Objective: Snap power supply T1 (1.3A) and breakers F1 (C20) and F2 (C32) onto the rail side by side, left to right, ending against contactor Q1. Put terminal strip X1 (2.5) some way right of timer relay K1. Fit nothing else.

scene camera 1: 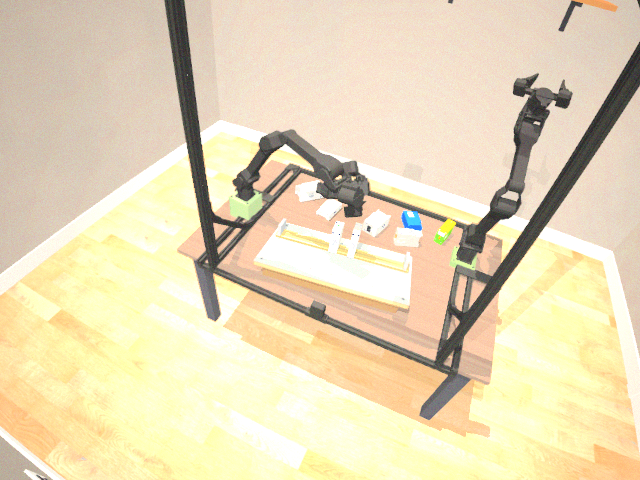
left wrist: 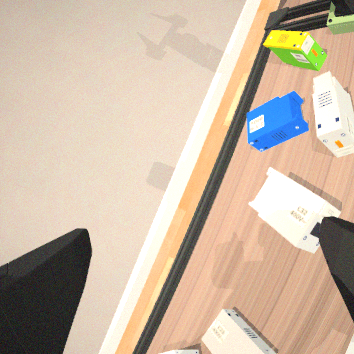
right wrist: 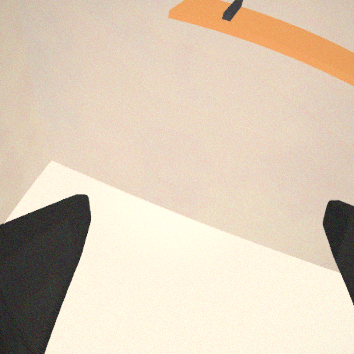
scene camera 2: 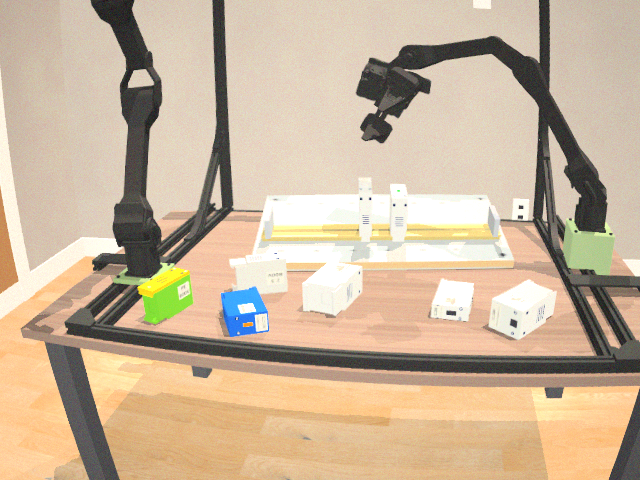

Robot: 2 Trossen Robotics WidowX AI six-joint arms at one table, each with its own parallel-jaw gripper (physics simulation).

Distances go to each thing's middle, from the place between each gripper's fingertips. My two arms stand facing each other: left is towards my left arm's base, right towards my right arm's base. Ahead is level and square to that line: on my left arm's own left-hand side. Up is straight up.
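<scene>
Green-yellow module (scene camera 2: pixel 168 294): far below my right hand, a fair way to the left of it, a fair way behind it. From my right hand also: rail (scene camera 2: pixel 277 230), 38 cm behind, 58 cm to the left, 67 cm below; white module (scene camera 2: pixel 267 272), 21 cm behind, 32 cm to the left, 68 cm below; blue module (left wrist: pixel 278 119), 8 cm behind, 31 cm to the left, 70 cm below.
Rail: my left hand 80 mm past it, 30 mm to the right of it, 250 mm above it. Counted from my left hand: white module, 100 mm ahead, 230 mm to the right, 260 mm below; white baseplate (scene camera 2: pixel 290 209), 130 mm behind, 40 mm to the left, 260 mm below; white mounting plate with rail (scene camera 2: pixel 493 221), 130 mm behind, 40 mm to the left, 240 mm below. Rail, by its middle: nearer to my left hand than to my right hand.
</scene>
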